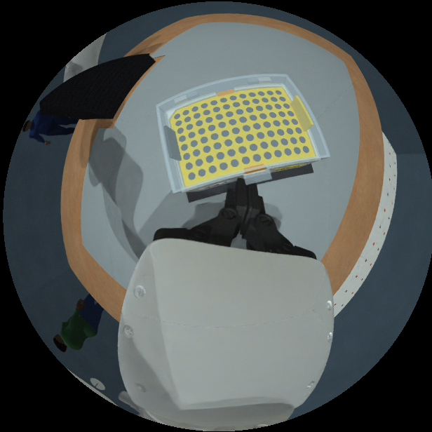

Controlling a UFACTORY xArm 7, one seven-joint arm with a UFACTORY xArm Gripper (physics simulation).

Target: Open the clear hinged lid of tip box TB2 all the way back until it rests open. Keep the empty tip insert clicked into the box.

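The tip box stands on the table in front of my gripper, with its dark base showing along the near side. Its clear lid lies over the top, and the yellow insert with rows of round holes shows through it, seated in the box. I cannot tell whether the lid's near edge is slightly raised. A clear tab with an orange mark sits at the middle of the near edge. My gripper is shut and empty, with its fingertips right at the near edge, beside the tab. Any contact is hard to tell.
The grey table top has a wooden rim. A black ribbed panel stands at the upper left edge. A white dotted panel runs outside the right rim. Two small figures are beyond the left side. The arm's shadow falls on the left.
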